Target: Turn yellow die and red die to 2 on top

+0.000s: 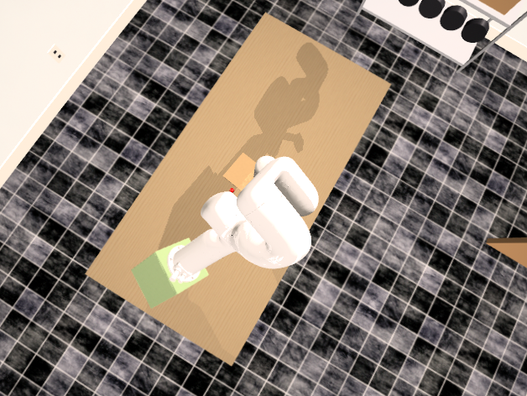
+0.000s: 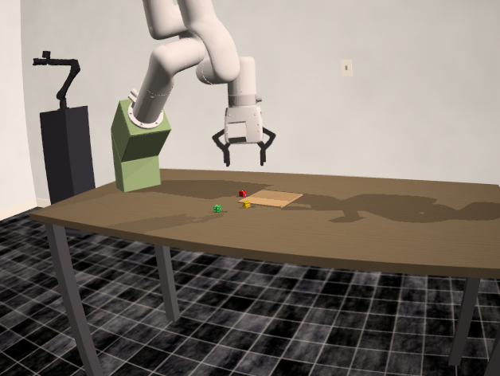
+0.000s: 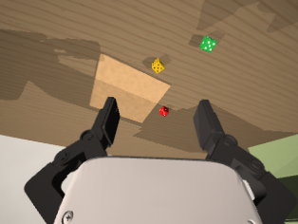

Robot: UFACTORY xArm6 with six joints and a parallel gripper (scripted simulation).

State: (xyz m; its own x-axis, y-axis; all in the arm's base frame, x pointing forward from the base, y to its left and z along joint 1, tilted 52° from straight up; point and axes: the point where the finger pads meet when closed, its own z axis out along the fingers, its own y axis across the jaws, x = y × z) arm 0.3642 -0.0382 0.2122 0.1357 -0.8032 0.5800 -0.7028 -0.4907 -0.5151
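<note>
Now: the yellow die 1 cm to the left of my hand and 12 cm below it. Round my hand: red die: 5 cm behind, 12 cm to the left, 12 cm below; then green die: 7 cm behind, 4 cm to the right, 12 cm below; then tan mat: 5 cm ahead, 9 cm to the left, 13 cm below.
</note>
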